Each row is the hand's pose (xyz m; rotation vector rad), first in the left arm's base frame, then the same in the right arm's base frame.
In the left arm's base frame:
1: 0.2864 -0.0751 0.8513 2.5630 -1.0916 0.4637
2: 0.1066 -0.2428 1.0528 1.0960 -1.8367 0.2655
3: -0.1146 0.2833 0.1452 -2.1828 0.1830 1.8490
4: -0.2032 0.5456 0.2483 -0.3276 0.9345 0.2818
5: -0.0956 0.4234 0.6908 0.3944 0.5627 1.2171
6: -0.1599 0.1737 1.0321 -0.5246 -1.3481 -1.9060
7: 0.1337 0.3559 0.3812 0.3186 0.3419 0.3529
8: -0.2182 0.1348 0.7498 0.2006 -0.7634 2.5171
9: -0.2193 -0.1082 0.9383 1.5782 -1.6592 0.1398
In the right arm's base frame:
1: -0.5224 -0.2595 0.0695 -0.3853 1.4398 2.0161
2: -0.7681 -0.4271 0.1818 0.2068 -0.5185 -2.6709
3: 0.1563 -0.1076 0.6211 0.6831 0.0489 0.9760
4: 0.3277 -0.3444 0.5782 2.5533 1.4795 -0.0948
5: -0.0083 -0.5592 0.3266 2.7647 -0.1310 -0.5931
6: -0.3982 -0.7332 0.3019 -1.2518 2.0979 -1.6718
7: 0.0922 -0.1834 0.2852 2.5875 0.9470 -1.2668
8: -0.2838 -0.5395 0.4863 1.1745 -1.3671 -0.4653
9: -0.5893 -0.5716 0.4727 -0.2537 0.8047 3.0257

